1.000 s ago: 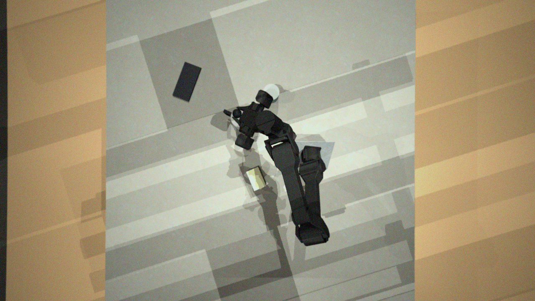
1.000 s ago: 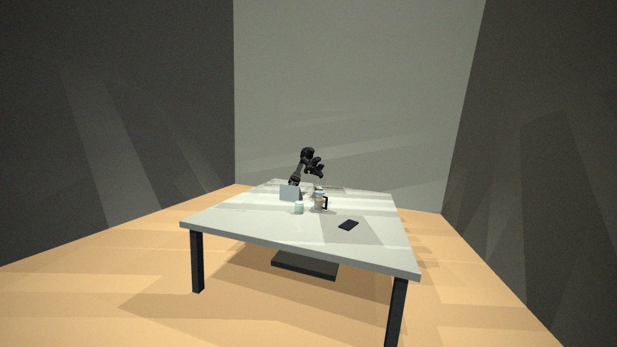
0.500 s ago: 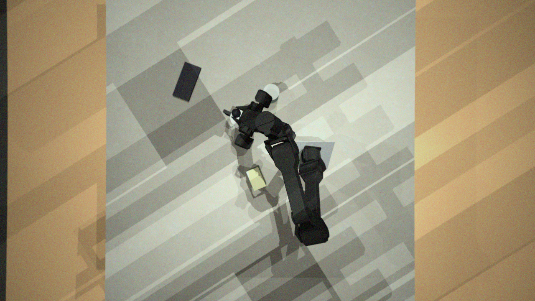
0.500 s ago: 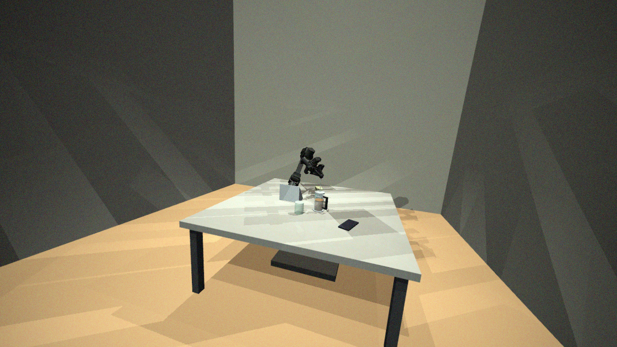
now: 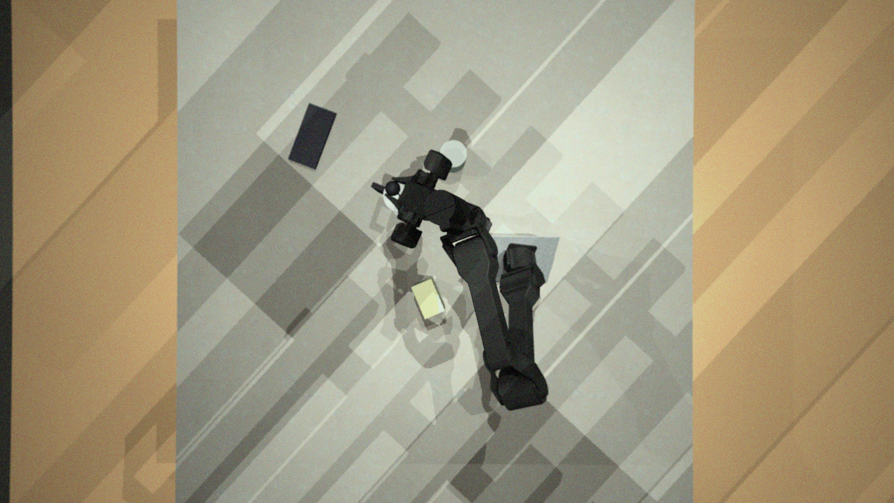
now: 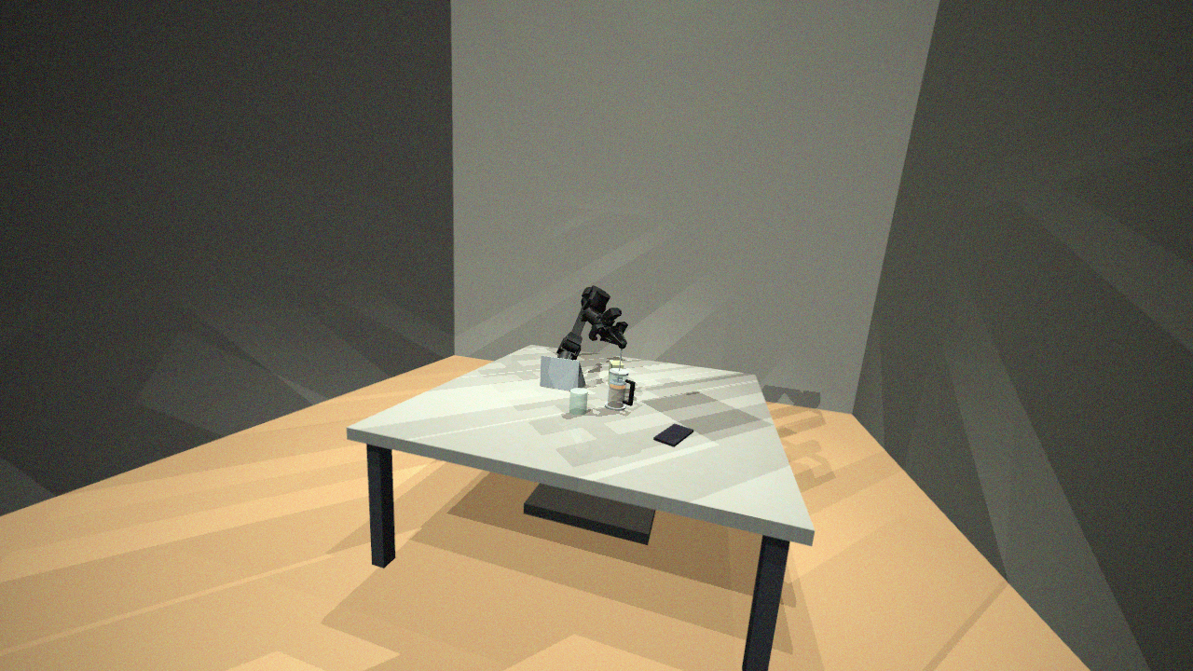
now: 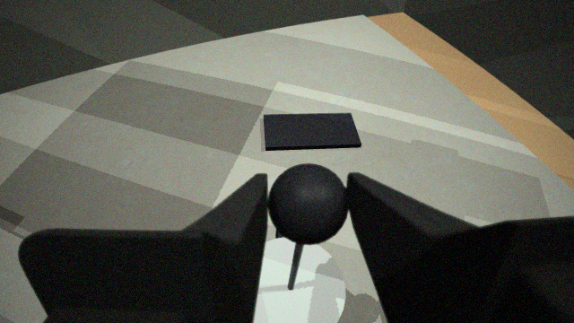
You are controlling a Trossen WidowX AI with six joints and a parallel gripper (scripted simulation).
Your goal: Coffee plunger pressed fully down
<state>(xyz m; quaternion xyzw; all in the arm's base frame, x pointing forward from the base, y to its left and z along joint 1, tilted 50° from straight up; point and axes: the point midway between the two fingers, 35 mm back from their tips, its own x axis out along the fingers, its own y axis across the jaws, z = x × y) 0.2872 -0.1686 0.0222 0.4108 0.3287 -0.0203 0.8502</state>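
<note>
The glass coffee press is 13 cm below my gripper tip. Also, from my gripper tip: dark flat slab (25 cm below, 24 cm ahead, 14 cm to the right).
</note>
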